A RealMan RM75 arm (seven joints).
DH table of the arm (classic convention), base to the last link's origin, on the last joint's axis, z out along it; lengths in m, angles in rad. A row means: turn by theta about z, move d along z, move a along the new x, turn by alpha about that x. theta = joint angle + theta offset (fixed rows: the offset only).
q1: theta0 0; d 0.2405; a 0; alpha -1.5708
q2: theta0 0; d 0; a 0; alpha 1.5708
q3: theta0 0; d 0.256; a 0; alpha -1.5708
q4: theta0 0; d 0; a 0; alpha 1.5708
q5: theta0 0; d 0.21; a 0; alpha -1.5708
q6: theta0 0; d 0; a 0; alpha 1.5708
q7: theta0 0; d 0.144; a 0; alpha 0
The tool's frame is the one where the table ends.
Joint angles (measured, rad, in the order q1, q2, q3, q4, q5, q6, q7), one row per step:
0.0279, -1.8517, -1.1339, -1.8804, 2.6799, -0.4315, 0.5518
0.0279, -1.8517, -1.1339, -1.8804, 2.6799, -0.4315, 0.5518
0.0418, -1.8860, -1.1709, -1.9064, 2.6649, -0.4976, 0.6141
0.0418, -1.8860, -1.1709, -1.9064, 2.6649, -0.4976, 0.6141
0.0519, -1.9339, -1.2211, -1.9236, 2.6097, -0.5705, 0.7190
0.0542, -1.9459, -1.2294, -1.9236, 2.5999, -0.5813, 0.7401
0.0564, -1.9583, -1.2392, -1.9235, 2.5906, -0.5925, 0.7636
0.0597, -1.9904, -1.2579, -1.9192, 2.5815, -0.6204, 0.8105
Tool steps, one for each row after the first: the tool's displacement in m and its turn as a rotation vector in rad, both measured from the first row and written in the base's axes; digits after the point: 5 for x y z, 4 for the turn. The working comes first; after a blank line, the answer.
Tool pose at each row, in the base's axes (x y z in m, rotation vector in rad; the steps are taken from these numbers as rounded here):
-0.15705, 0.29337, 0.02208, -2.1934, -0.1096, -0.1425
-0.15705, 0.29337, 0.02208, -2.1934, -0.1096, -0.1425
-0.15542, 0.29270, 0.02494, -2.1953, -0.1059, -0.1097
-0.15542, 0.29270, 0.02494, -2.1953, -0.1059, -0.1097
-0.15272, 0.29270, 0.02628, -2.2096, -0.1007, -0.0908
-0.15226, 0.29270, 0.02562, -2.2124, -0.1004, -0.0896
-0.15195, 0.29290, 0.02529, -2.2142, -0.0978, -0.0867
-0.15161, 0.29340, 0.02265, -2.2209, -0.0937, -0.0743

0.00000, 0.00000, 0.00000, 0.0000, 0.0000, 0.0000
0.00163, -0.00067, 0.00286, -0.0016, 0.0251, 0.0093
0.00163, -0.00067, 0.00286, -0.0016, 0.0251, 0.0093
0.00433, -0.00067, 0.00420, -0.0156, 0.0407, 0.0114
0.00479, -0.00067, 0.00354, -0.0184, 0.0417, 0.0114
0.00510, -0.00047, 0.00321, -0.0200, 0.0448, 0.0105
0.00544, 0.00003, 0.00057, -0.0265, 0.0552, 0.0116

